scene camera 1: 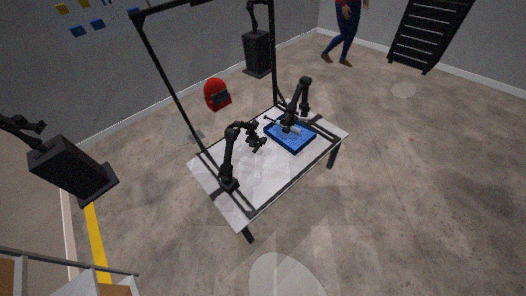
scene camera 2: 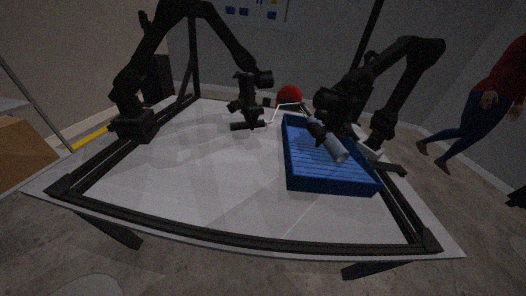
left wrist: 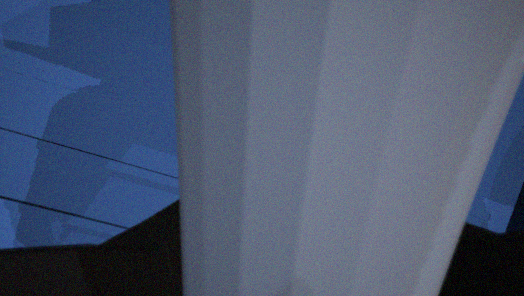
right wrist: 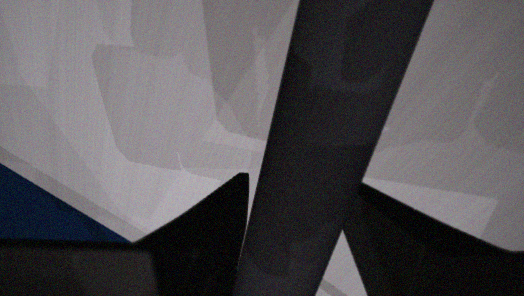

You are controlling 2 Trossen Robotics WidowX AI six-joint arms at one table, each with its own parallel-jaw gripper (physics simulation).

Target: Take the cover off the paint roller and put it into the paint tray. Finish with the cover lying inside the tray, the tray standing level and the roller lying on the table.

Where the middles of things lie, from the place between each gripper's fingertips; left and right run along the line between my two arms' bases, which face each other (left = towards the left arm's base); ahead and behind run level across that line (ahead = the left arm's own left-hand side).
I see the roller cover [left wrist: 310, 147] 5 cm above my left hand. From my left hand the other things lie so: blue paint tray [scene camera 2: 309, 169] (2 cm to the right, 2 cm ahead, 1 cm above).
The blue paint tray is 270 mm to the left of my right hand, 110 mm ahead of it and 20 mm above it. The rest, counted from my right hand: roller cover: 280 mm to the left, 80 mm ahead, 50 mm above.
